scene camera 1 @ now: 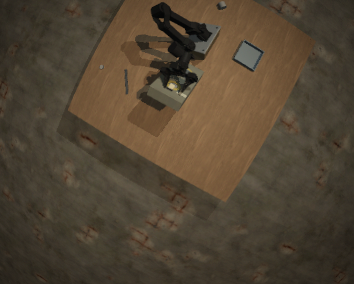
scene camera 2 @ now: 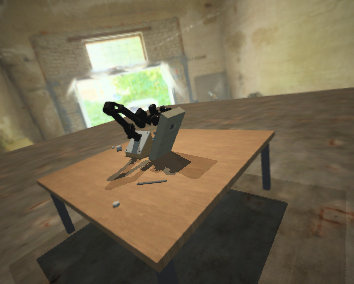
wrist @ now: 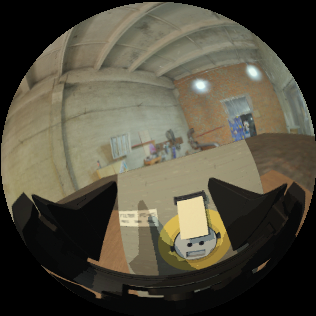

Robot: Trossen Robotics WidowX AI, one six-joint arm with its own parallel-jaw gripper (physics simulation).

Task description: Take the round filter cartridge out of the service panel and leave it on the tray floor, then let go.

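The service panel (scene camera 1: 164, 96) (scene camera 2: 166, 137) (wrist: 230, 172) stands tilted on the table. The round filter cartridge (wrist: 194, 248) shows a grey face inside a yellow ring on the panel, with a pale rectangular block jutting over its upper part. In scene camera 1 the cartridge area is small and partly covered by the fingers. My gripper (scene camera 1: 178, 80) (wrist: 163, 184) is open and empty in front of the panel; in the wrist view the cartridge lies between the fingers, closer to the right one. The tray (scene camera 1: 248, 55) is a shallow square with a dark rim, apart from the panel.
The arm's grey base plate (scene camera 1: 210, 41) (scene camera 2: 138, 143) stands beside the panel. A thin dark rod (scene camera 1: 126, 81) (scene camera 2: 152, 182) and a small pale piece (scene camera 1: 101, 67) (scene camera 2: 116, 204) lie on the table (scene camera 1: 215, 135) (scene camera 2: 230, 150). Another small grey object (scene camera 1: 221, 5) is near the far edge.
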